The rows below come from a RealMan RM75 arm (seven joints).
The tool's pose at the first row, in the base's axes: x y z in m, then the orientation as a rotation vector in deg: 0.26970, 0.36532, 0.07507, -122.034, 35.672, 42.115
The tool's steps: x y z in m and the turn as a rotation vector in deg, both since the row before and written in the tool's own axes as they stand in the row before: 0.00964, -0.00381, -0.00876, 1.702, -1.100, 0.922; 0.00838, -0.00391, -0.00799, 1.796, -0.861, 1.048; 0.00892, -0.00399, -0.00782, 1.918, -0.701, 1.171; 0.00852, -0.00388, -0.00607, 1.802, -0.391, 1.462; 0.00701, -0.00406, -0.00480, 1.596, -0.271, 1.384; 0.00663, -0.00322, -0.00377, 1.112, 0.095, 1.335; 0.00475, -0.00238, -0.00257, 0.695, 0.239, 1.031; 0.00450, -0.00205, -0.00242, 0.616, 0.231, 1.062; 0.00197, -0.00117, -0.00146, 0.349, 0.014, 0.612; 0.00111, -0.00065, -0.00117, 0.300, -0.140, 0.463; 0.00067, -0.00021, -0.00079, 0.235, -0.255, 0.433; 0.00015, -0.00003, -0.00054, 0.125, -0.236, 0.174; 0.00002, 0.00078, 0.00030, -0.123, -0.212, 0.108; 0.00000, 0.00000, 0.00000, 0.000, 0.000, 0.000
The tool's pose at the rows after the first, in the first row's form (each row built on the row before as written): 0.28157, 0.35874, 0.07511, -119.780, 36.514, 42.958; 0.29228, 0.35285, 0.07529, -117.527, 37.626, 43.568; 0.30322, 0.34680, 0.07470, -115.210, 38.966, 44.015; 0.31318, 0.34199, 0.07322, -113.082, 40.733, 44.373; 0.32181, 0.33837, 0.07213, -111.200, 42.411, 44.658; 0.32921, 0.33515, 0.07027, -109.936, 44.115, 44.812; 0.33446, 0.33287, 0.06882, -109.182, 45.482, 44.861; 0.33921, 0.33055, 0.06728, -108.476, 46.850, 44.974; 0.34155, 0.32924, 0.06687, -108.006, 47.561, 45.146; 0.34292, 0.32817, 0.06676, -107.536, 48.013, 45.388; 0.34361, 0.32738, 0.06663, -107.068, 48.346, 45.748; 0.34381, 0.32687, 0.06673, -106.780, 48.404, 45.992; 0.34313, 0.32686, 0.06624, -106.741, 48.347, 46.312; 0.34313, 0.32686, 0.06624, -106.741, 48.347, 46.312
